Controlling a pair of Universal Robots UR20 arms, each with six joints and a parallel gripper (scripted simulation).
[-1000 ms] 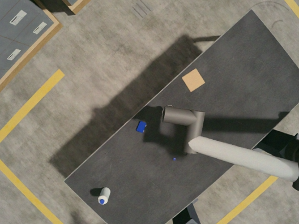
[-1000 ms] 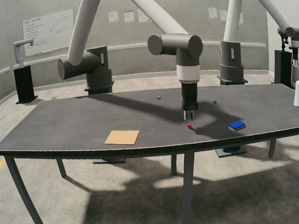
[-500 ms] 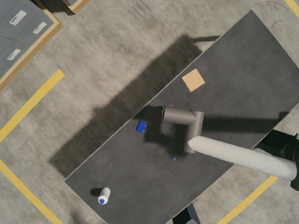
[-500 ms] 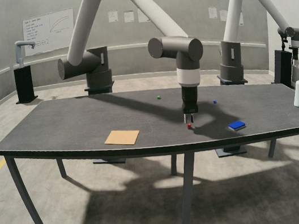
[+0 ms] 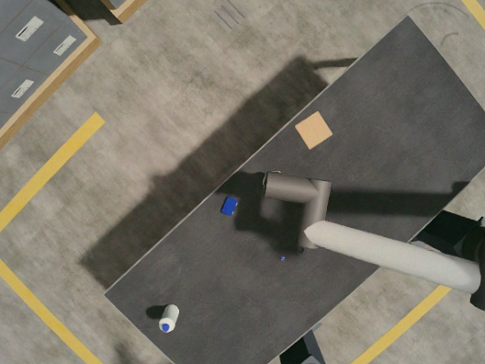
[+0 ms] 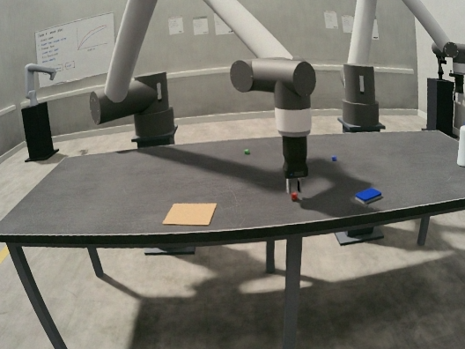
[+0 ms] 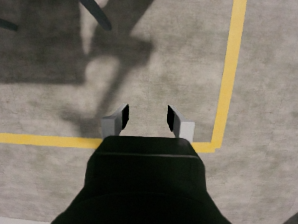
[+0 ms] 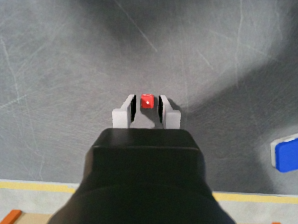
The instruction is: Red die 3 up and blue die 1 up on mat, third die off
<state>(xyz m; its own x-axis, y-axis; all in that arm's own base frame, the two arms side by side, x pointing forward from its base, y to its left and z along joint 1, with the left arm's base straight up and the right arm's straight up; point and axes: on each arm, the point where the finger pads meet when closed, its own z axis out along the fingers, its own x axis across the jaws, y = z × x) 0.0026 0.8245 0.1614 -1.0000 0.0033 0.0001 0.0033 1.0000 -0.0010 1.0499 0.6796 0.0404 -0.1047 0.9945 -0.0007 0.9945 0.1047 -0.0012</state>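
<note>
The red die is 30 mm below my right hand. The rest, counted from my right hand: tan mat: 80 mm ahead, 320 mm to the right, 40 mm below; then blue die: 350 mm behind, 210 mm to the left, 30 mm below; then green die: 490 mm behind, 150 mm to the right, 30 mm below.
</note>
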